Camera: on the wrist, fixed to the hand. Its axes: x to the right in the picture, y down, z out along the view.
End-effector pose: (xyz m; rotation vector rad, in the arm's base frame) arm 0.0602 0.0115 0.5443 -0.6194 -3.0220 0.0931
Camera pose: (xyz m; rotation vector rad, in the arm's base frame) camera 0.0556 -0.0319 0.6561 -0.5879 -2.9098 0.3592
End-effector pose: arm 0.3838 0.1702 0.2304 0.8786 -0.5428 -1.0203
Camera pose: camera 0.4368 0.2058 0.1288 1.0795 -0.5991 -0.9526
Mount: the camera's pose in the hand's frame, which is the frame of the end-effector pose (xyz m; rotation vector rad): -0.0082 -0.0495 -0.1090 0.1958 0.0581 -0.0035
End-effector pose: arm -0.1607 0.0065 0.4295 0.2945 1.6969 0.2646
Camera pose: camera -0.2696 -0.0435 0.4360 0.4321 1.7837 0.1049
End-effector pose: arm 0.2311 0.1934 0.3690 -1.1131 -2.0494 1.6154
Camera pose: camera 0.2887 0.2590 0.4513 -1.0731 -1.8112 1.7183
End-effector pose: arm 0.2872 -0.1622 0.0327 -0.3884 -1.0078 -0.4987
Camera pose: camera 0.3321 -0.2585 -0.0231 -0.1964 -0.9913 -0.4080
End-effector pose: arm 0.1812 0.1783 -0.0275 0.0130 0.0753 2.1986
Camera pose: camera 0.2220 0.1953 -0.1391 0.0585 0.3226 2.1804
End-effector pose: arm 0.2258 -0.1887 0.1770 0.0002 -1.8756 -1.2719
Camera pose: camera 0.2790 -0.2921 0.1476 0.1428 -1.9428 -1.0747
